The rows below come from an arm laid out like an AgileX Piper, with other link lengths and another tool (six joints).
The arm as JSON. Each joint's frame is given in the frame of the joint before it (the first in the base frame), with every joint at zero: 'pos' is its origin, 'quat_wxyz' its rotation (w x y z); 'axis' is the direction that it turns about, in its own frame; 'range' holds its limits. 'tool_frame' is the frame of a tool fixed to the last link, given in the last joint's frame.
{
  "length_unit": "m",
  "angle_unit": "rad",
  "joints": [
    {
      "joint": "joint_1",
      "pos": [
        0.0,
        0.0,
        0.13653
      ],
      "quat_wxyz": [
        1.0,
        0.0,
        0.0,
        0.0
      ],
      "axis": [
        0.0,
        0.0,
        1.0
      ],
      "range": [
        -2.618,
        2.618
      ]
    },
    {
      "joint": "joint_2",
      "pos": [
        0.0,
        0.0,
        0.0
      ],
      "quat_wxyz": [
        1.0,
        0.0,
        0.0,
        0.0
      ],
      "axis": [
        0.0,
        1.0,
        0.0
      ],
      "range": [
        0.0,
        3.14
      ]
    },
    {
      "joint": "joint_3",
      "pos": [
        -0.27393,
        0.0,
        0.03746
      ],
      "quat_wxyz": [
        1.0,
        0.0,
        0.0,
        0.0
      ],
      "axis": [
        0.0,
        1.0,
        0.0
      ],
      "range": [
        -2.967,
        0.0
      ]
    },
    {
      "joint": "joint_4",
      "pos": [
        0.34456,
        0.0,
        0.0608
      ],
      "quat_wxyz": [
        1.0,
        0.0,
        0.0,
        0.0
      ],
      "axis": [
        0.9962,
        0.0,
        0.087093
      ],
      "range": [
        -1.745,
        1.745
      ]
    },
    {
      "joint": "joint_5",
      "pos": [
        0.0,
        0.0,
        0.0
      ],
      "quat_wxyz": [
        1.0,
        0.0,
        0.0,
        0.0
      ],
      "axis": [
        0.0,
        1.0,
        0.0
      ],
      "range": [
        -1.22,
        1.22
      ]
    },
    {
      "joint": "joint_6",
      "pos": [
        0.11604,
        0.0,
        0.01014
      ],
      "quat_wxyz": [
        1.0,
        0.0,
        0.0,
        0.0
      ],
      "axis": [
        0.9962,
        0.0,
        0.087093
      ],
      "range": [
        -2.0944,
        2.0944
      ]
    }
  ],
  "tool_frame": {
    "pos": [
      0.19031,
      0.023,
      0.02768
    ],
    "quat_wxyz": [
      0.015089,
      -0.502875,
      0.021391,
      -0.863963
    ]
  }
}
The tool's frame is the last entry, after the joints.
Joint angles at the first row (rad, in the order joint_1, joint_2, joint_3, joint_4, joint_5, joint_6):
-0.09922, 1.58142, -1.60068, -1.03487, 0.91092, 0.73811
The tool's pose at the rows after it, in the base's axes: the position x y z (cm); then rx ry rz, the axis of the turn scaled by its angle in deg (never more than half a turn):
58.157, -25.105, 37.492, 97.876, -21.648, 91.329
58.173, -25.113, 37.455, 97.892, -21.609, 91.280
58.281, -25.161, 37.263, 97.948, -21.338, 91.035
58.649, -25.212, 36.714, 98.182, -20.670, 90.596
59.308, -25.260, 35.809, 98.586, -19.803, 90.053
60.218, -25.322, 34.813, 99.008, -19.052, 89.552
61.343, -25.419, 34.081, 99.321, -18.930, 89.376
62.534, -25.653, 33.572, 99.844, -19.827, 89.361
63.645, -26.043, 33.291, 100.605, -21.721, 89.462
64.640, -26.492, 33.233, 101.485, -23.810, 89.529
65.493, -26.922, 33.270, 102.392, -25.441, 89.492
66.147, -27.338, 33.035, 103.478, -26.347, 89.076
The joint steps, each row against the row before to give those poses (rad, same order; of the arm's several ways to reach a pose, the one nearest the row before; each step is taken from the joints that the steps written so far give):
-0.00001, -0.00002, 0.00003, 0.00001, 0.00002, 0.00000
0.00001, 0.00079, -0.00005, -0.00047, 0.00008, -0.00002
-0.00001, 0.00465, -0.00032, -0.00344, -0.00036, 0.00002
0.00002, 0.01259, -0.00048, -0.00702, -0.00402, 0.00114
-0.00001, 0.02198, -0.00279, -0.00944, -0.00747, 0.00413
-0.00001, 0.03177, -0.01247, -0.00882, -0.00743, 0.00558
-0.00078, 0.04123, -0.03170, -0.00097, -0.00423, 0.00380
-0.00469, 0.04900, -0.05372, 0.01878, 0.00200, -0.00621
-0.00931, 0.05220, -0.07126, 0.03917, 0.00876, -0.01734
-0.01128, 0.05281, -0.08258, 0.04962, 0.01537, -0.02909
-0.01126, 0.04981, -0.08270, 0.04904, 0.01826, -0.03630
-0.01101, 0.04368, -0.06926, 0.04275, 0.01743, -0.03847

